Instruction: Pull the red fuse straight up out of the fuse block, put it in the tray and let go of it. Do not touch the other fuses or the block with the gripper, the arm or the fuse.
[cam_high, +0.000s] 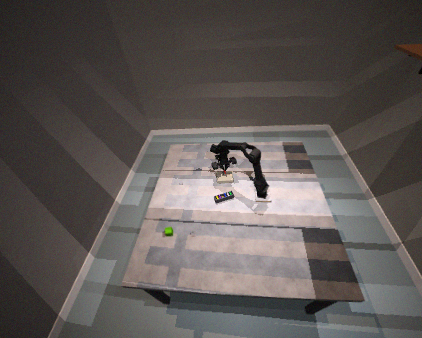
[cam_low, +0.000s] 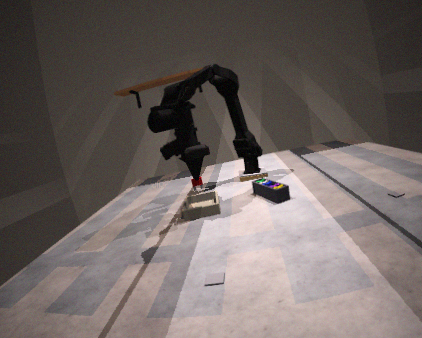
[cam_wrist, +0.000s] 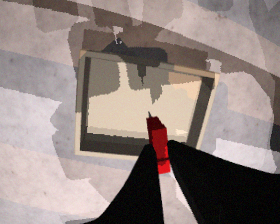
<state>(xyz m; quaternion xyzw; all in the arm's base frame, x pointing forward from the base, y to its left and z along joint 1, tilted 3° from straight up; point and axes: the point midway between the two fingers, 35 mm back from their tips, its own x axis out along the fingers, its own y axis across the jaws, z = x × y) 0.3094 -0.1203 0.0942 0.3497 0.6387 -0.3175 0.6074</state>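
My gripper tip is now 90 mm above the beige tray. Round my gripper tip: red fuse: 10 mm below; then small green cube: 250 mm ahead, 550 mm to the left, 70 mm below.
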